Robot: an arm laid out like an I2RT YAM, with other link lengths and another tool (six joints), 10 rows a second.
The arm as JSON. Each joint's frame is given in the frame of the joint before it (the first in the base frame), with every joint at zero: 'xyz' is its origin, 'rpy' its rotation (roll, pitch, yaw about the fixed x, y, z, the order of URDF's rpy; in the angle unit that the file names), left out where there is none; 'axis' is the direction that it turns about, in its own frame. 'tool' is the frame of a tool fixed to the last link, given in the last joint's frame.
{
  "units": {
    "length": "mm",
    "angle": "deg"
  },
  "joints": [
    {
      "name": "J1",
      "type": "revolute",
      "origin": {
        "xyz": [
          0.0,
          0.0,
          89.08
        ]
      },
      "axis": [
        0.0,
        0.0,
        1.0
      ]
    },
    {
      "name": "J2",
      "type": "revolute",
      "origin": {
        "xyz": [
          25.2,
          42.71,
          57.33
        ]
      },
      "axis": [
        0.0,
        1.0,
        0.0
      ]
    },
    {
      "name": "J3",
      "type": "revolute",
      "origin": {
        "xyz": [
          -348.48,
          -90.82,
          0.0
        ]
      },
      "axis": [
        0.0,
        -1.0,
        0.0
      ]
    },
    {
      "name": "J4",
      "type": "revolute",
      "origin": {
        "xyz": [
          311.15,
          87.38,
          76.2
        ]
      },
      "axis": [
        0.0,
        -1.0,
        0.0
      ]
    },
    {
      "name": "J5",
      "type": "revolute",
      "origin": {
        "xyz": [
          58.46,
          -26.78,
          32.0
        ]
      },
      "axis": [
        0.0,
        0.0,
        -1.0
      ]
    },
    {
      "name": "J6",
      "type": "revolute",
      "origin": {
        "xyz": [
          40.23,
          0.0,
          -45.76
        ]
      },
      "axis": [
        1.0,
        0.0,
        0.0
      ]
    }
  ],
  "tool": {
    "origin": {
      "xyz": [
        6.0,
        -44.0,
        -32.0
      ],
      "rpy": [
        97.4,
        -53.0,
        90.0
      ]
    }
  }
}
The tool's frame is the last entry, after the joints.
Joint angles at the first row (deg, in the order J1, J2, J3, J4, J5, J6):
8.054 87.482 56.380 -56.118 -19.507 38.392
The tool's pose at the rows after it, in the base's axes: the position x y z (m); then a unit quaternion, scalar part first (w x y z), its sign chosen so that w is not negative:
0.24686 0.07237 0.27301 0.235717 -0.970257 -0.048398 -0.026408
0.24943 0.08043 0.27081 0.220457 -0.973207 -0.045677 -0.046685
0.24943 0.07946 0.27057 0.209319 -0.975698 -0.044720 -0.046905
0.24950 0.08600 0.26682 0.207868 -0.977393 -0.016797 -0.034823
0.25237 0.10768 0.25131 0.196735 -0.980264 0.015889 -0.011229
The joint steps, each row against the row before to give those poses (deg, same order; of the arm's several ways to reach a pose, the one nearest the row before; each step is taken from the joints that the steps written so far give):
3.978 0.001 -2.601 6.645 0.481 6.360
1.596 0.043 0.000 2.578 2.448 2.296
0.022 0.066 0.001 -0.197 1.289 -0.001
0.678 1.070 -0.023 0.067 0.153 3.673
3.190 3.607 0.000 1.617 1.027 6.469

